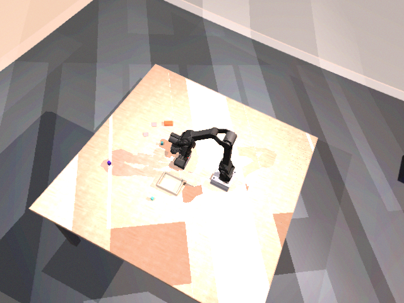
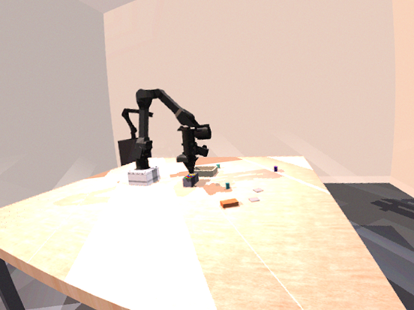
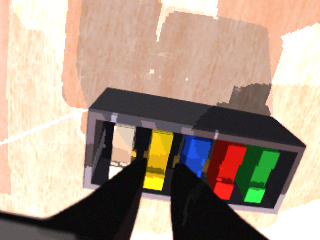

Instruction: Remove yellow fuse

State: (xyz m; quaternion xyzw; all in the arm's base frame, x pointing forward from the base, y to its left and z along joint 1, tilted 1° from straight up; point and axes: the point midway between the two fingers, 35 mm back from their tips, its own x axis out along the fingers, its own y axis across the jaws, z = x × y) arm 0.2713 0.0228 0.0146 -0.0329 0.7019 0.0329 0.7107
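Right now my gripper tip is 2 cm above the yellow fuse. From my gripper tip the other things lie so: red fuse (3 cm to the right, 2 cm below); then blue fuse (2 cm to the right, 2 cm below); then white fuse (2 cm to the left, 2 cm below).
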